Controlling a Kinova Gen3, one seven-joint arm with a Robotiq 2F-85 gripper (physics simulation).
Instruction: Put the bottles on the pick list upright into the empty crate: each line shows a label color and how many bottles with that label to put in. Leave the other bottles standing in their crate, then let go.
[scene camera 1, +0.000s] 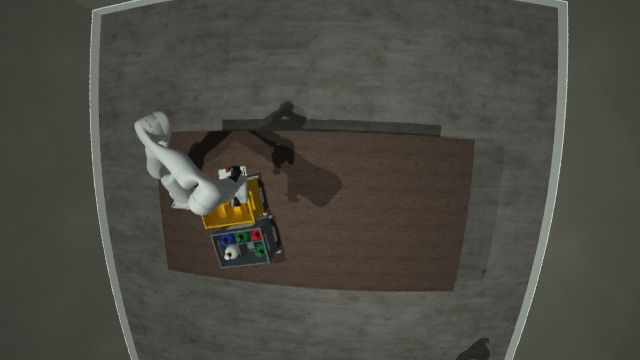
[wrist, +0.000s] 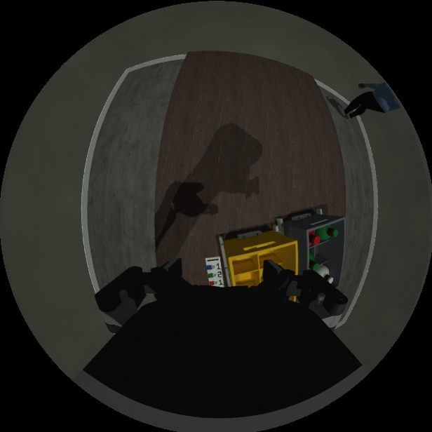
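The yellow crate has dividers; its visible compartments are empty, others hidden by the arm. Beside it, the dark grey crate holds a blue bottle, a green bottle, a red bottle, another green bottle and a white bottle, all standing. The pick list appears to read blue 1, green 2, red 1. My gripper is open and empty, above the yellow crate and list.
Both crates and the list are at the left part of the brown table. The white arm reaches over the yellow crate from the left. The crates stand side by side with a narrow gap. A person is beyond the table in the wrist view.
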